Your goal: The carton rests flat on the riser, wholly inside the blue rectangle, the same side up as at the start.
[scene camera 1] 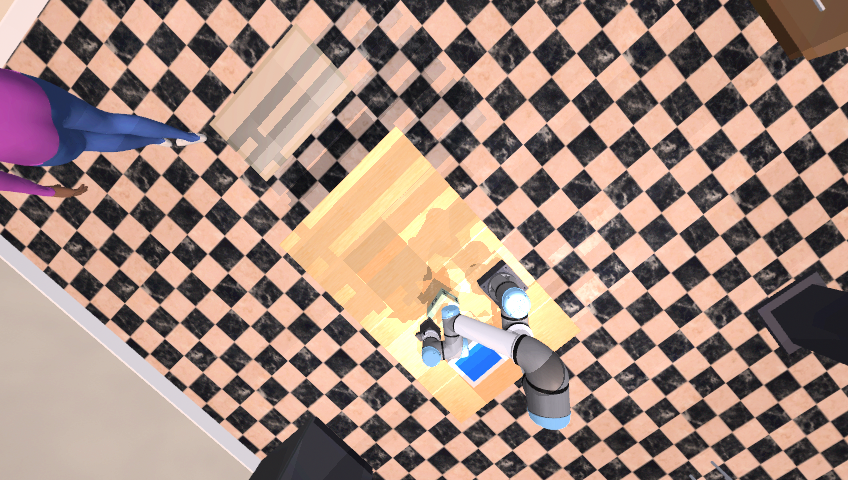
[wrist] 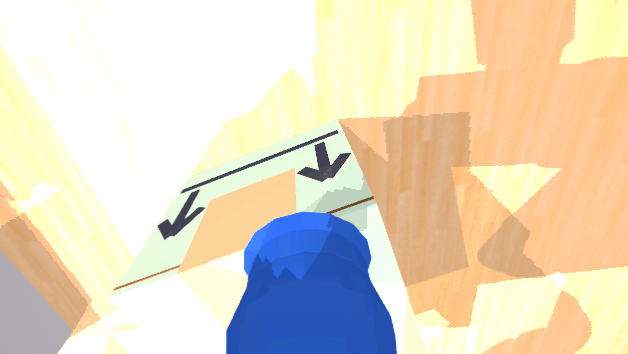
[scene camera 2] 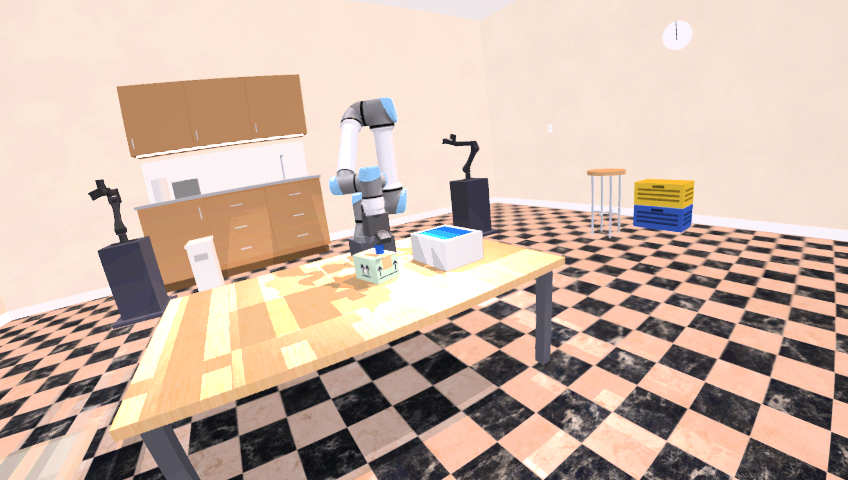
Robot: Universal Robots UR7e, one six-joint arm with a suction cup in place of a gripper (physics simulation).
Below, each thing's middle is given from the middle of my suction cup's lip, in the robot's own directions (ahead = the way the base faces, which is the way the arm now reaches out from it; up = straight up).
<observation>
Right now the carton (scene camera 2: pixel 370 267) is 8 cm below my suction cup and 8 cm behind it. Also, from my suction cup: white riser (scene camera 2: pixel 446 247): 33 cm to the left, 7 cm below, 5 cm behind.
</observation>
